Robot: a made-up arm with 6 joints.
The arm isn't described. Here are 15 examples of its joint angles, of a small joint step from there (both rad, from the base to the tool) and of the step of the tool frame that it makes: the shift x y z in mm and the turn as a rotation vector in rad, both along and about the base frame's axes.
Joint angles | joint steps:
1: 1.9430 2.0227 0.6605 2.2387 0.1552 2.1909 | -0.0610 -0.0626 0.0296 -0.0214 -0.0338 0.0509
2: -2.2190 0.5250 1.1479 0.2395 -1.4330 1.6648 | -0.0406 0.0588 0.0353 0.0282 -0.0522 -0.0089
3: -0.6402 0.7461 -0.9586 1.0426 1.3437 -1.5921 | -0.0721 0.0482 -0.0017 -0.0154 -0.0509 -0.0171
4: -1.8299 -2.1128 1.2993 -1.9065 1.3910 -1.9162 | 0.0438 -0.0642 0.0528 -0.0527 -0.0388 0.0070
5: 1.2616 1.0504 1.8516 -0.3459 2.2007 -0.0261 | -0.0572 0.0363 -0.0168 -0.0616 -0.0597 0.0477
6: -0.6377 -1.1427 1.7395 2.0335 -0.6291 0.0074 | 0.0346 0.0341 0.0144 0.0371 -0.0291 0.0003
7: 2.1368 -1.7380 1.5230 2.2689 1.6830 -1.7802 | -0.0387 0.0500 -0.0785 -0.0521 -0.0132 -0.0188
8: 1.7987 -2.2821 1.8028 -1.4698 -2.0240 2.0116 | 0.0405 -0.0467 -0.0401 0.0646 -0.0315 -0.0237
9: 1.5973 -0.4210 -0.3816 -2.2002 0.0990 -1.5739 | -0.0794 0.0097 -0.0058 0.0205 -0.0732 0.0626
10: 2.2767 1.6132 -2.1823 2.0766 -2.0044 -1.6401 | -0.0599 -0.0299 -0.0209 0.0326 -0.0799 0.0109
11: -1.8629 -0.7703 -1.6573 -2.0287 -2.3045 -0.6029 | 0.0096 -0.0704 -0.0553 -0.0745 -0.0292 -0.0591
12: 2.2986 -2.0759 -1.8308 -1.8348 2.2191 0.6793 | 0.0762 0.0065 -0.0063 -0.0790 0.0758 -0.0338
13: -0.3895 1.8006 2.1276 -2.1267 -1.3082 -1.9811 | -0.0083 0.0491 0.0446 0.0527 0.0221 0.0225
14: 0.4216 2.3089 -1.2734 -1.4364 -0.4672 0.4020 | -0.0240 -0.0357 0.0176 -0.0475 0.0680 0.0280
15: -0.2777 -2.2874 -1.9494 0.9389 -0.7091 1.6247 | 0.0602 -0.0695 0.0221 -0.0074 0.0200 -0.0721
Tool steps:
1: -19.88 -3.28 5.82 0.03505 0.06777 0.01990
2: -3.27 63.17 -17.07 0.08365 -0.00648 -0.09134
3: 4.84 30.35 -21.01 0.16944 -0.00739 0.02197
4: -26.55 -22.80 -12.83 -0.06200 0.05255 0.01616
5: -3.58 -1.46 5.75 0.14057 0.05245 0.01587
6: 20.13 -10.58 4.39 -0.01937 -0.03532 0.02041
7: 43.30 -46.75 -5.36 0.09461 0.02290 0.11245
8: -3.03 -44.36 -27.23 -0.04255 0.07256 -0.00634
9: -31.25 19.96 21.32 0.10648 -0.02031 0.08358
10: 11.47 -8.15 31.68 0.10423 -0.04736 -0.05089
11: 61.98 0.17 -65.98 -0.09798 0.03701 -0.15170
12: 47.30 7.04 -17.53 -0.03341 -0.00552 -0.12086
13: 17.40 8.63 7.74 0.07608 -0.03313 -0.07962
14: -9.90 22.06 -18.14 0.07597 -0.00582 -0.05306
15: 13.06 37.33 -55.64 -0.15318 0.01257 -0.07582
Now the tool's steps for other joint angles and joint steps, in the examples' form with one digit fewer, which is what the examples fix.
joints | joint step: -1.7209 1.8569 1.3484 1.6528 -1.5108 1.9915 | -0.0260 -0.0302 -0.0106 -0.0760 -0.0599 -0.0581
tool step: -13.8 12.9 -37.2 -0.0482 -0.0595 -0.0770
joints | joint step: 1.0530 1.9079 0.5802 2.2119 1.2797 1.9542 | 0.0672 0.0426 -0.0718 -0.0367 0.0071 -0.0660
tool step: 52.6 13.3 2.3 0.0129 0.0707 -0.0995
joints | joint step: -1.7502 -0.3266 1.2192 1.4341 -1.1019 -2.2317 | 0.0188 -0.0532 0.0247 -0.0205 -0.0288 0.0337
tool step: -5.2 -24.7 -26.0 -0.0913 0.0091 0.0433
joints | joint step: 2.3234 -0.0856 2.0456 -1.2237 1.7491 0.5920 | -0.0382 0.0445 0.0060 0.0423 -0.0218 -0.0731
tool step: -9.1 24.7 -41.6 0.0915 0.0777 -0.0375
